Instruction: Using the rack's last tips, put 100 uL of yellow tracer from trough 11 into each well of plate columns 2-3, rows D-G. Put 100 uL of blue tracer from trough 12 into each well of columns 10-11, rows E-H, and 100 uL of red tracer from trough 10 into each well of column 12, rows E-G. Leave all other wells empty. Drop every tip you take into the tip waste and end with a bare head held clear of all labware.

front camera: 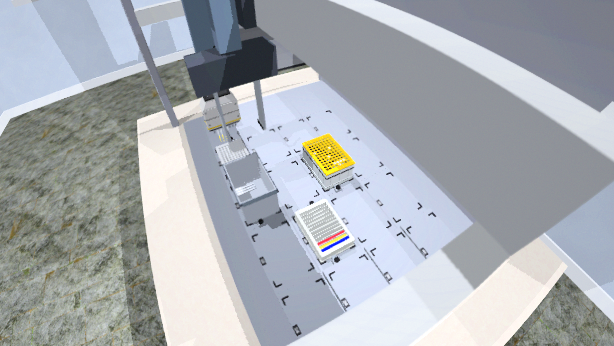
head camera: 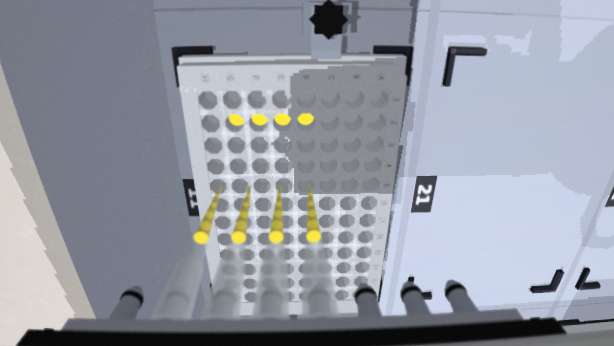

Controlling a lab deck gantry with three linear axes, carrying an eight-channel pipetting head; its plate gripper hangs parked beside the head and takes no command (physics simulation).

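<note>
The white plate (front camera: 218,150) (head camera: 192,110) has yellow liquid in column 2, rows D-G; column 3 looks empty. The pipetting head (front camera: 221,114) hangs above the plate. Four neighbouring tips (head camera: 276,236) (front camera: 220,136) hold yellow liquid, their ends above the plate; one bare nozzle is left of them and three right in the head view. The trough block (front camera: 304,222) shows red, yellow and blue strips at its near end. The yellow-topped tip rack (front camera: 341,178) holds a few pale tips. The grey waste bin (front camera: 262,207) contains tips. The plate gripper's fingers cannot be made out clearly.
Two thin grey rods hang below the dark carriage block (front camera: 235,65), one (front camera: 259,102) behind the plate area. The bin stands close in front of the plate. A black knob (head camera: 328,20) is beyond the plate's column 1 edge. Black corner brackets mark the deck.
</note>
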